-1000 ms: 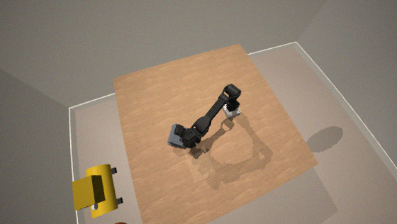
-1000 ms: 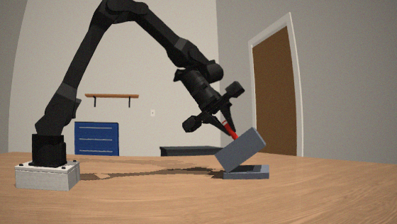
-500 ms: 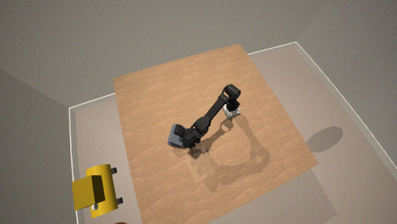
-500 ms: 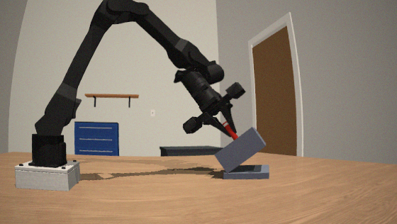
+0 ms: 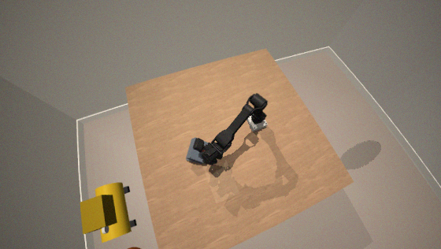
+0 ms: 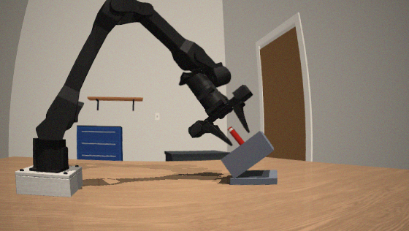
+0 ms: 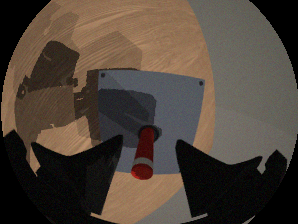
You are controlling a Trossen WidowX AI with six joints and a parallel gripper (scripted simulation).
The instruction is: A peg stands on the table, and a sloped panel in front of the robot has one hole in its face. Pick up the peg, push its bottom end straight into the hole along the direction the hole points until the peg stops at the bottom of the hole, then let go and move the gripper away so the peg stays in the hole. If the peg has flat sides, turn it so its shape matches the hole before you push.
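My gripper tip is 10 mm past the red peg, 10 mm to the right of it and 10 mm below it. From my gripper tip the other things lie so: grey sloped panel: 20 mm ahead, 10 mm to the right, 40 mm below; then flat grey base: 30 mm ahead, 20 mm to the right, 100 mm below.
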